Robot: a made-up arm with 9 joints. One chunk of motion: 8 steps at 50 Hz.
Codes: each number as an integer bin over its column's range. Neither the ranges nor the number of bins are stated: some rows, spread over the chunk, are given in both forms.
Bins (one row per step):
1: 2 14 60 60 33 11 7 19 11
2: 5 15 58 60 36 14 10 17 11
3: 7 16 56 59 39 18 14 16 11
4: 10 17 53 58 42 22 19 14 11
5: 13 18 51 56 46 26 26 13 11
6: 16 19 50 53 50 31 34 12 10
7: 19 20 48 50 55 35 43 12 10
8: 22 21 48 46 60 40 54 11 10
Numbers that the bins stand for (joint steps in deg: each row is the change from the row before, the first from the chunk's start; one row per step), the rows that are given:
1: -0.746 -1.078 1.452 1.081 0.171 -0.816 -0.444 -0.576 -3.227
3: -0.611 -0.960 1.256 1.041 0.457 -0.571 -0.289 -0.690 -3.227
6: -0.368 -0.784 0.960 0.803 0.981 -0.117 0.156 -0.843 -3.406
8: -0.206 -0.667 0.862 0.525 1.457 0.197 0.600 -0.881 -3.406
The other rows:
2: -0.665 -1.019 1.354 1.081 0.314 -0.711 -0.378 -0.652 -3.227
4: -0.530 -0.902 1.108 1.002 0.600 -0.432 -0.178 -0.767 -3.227
5: -0.449 -0.843 1.010 0.922 0.790 -0.292 -0.022 -0.805 -3.227
7: -0.287 -0.725 0.862 0.684 1.219 0.022 0.356 -0.843 -3.406

